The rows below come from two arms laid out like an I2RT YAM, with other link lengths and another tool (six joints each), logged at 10 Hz.
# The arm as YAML. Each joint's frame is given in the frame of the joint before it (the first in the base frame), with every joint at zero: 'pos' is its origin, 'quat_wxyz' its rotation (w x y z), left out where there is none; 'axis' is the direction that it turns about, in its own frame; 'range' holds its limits. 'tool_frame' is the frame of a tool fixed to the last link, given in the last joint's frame.
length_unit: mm
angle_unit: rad
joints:
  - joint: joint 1
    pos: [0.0, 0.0, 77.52]
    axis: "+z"
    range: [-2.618, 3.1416]
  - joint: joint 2
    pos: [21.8, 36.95, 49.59]
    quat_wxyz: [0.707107, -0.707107, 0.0, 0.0]
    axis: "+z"
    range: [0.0, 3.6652]
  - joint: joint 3
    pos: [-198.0, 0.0, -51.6]
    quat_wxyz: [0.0, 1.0, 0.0, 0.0]
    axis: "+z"
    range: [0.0, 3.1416]
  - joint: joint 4
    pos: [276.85, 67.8, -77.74]
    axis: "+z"
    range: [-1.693, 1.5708]
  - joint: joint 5
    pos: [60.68, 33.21, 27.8]
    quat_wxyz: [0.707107, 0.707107, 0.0, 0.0]
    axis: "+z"
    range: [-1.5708, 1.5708]
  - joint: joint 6
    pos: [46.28, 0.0, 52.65]
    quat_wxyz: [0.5, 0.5, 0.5, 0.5]
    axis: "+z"
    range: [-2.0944, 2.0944]
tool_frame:
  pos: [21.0, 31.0, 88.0]
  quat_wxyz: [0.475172, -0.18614, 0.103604, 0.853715]
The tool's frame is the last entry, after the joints.
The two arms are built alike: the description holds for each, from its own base.
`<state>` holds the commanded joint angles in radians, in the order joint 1, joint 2, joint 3, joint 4, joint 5, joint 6, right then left.
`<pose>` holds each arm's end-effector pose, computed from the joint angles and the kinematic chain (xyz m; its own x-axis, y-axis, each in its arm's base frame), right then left.
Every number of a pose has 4 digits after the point.
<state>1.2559 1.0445 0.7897 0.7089 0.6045 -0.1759 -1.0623 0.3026 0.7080 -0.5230 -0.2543 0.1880</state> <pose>0.1734 0.3307 0.3211 -0.4156 0.3821 -0.8254 -0.6301 0.5335 0.5642 0.1681 -0.1893 0.2814 0.1207 0.7912 -0.5995 0.5716 0.4384 0.6936</pose>
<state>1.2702 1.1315 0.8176 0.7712 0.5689 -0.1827 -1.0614 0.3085 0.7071 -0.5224 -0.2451 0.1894</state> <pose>0.1707 0.3506 0.3144 -0.4155 0.3582 -0.8361 -0.6638 0.5090 0.5480 0.1679 -0.1907 0.2797 0.1255 0.7936 -0.5953 0.5774 0.4295 0.6944</pose>
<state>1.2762 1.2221 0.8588 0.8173 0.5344 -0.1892 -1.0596 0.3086 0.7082 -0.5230 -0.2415 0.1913</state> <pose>0.1706 0.3698 0.3083 -0.4129 0.3335 -0.8475 -0.6905 0.4922 0.5301 0.1678 -0.1906 0.2800 0.1278 0.7938 -0.5946 0.5774 0.4279 0.6954</pose>
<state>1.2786 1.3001 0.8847 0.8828 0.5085 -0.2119 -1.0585 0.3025 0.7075 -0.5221 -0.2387 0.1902</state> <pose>0.1716 0.3839 0.3020 -0.3940 0.3213 -0.8611 -0.7135 0.4838 0.5069 0.1673 -0.1899 0.2813 0.1302 0.7898 -0.5994 0.5767 0.4314 0.6938</pose>
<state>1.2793 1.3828 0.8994 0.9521 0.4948 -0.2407 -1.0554 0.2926 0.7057 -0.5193 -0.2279 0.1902</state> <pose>0.1741 0.3960 0.2881 -0.3737 0.3030 -0.8766 -0.7260 0.4927 0.4798 0.1661 -0.1893 0.2833 0.1388 0.7827 -0.6067 0.5770 0.4340 0.6919</pose>
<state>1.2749 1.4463 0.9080 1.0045 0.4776 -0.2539 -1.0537 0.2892 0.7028 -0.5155 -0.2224 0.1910</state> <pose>0.1771 0.4047 0.2755 -0.3623 0.2890 -0.8861 -0.7358 0.4949 0.4622 0.1659 -0.1895 0.2835 0.1432 0.7800 -0.6091 0.5771 0.4342 0.6917</pose>
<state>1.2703 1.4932 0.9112 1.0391 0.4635 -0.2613 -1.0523 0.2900 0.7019 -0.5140 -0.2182 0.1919</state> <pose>0.1796 0.4105 0.2637 -0.3566 0.2734 -0.8933 -0.7420 0.4982 0.4487 0.1659 -0.1898 0.2832 0.1456 0.7800 -0.6087 0.5782 0.4321 0.6920</pose>
